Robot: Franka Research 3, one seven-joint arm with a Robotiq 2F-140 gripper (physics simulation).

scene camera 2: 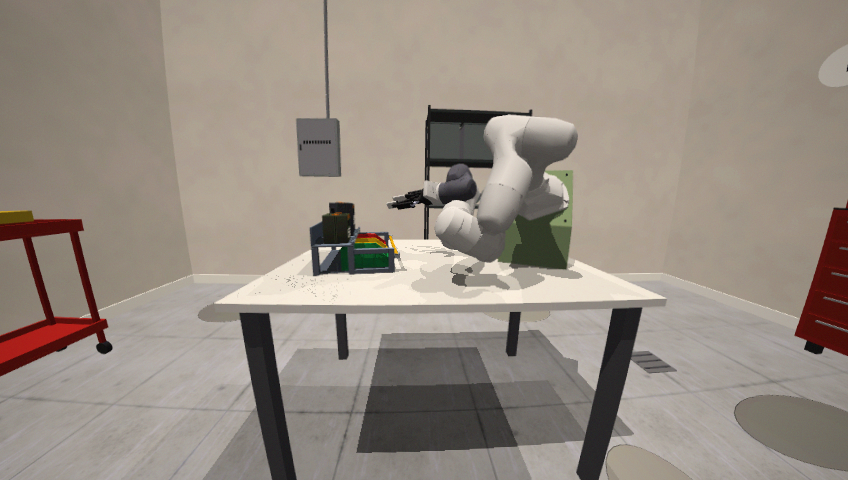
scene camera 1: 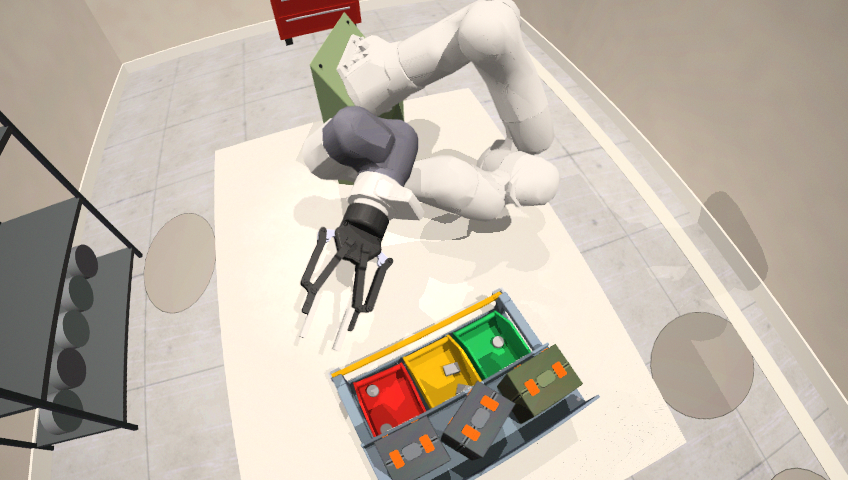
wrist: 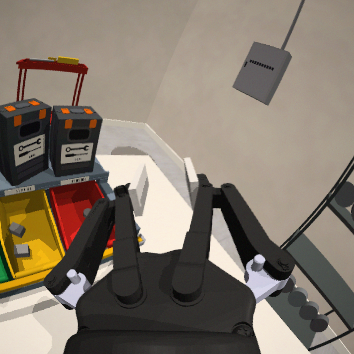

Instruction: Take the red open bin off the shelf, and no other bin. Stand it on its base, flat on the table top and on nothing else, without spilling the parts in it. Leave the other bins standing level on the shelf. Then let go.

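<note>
The red open bin [scene camera 1: 399,397] [scene camera 2: 370,236] [wrist: 72,202] stands at one end of the low blue-grey shelf [scene camera 1: 349,405] [scene camera 2: 351,261], with small grey parts in it. The yellow bin [scene camera 1: 431,375] [wrist: 31,212] stands beside it, then the green bin [scene camera 1: 483,353] [scene camera 2: 373,259]; both hold parts. All three look level. My gripper [scene camera 1: 320,334] [scene camera 2: 391,202] [wrist: 165,171] is partly open, with nothing between its fingers. It hangs above the table top [scene camera 1: 267,386] [scene camera 2: 368,294], off the red bin's end of the shelf and higher than the bins, touching none.
A yellow bar [scene camera 1: 416,334] runs along the shelf's front. Cases, a grey one [scene camera 1: 416,455], a dark one [scene camera 1: 476,419] and a dark green one [scene camera 1: 541,380], stand on the shelf's upper level behind the bins. The arm's green mount [scene camera 2: 538,243] is at the opposite end of the table.
</note>
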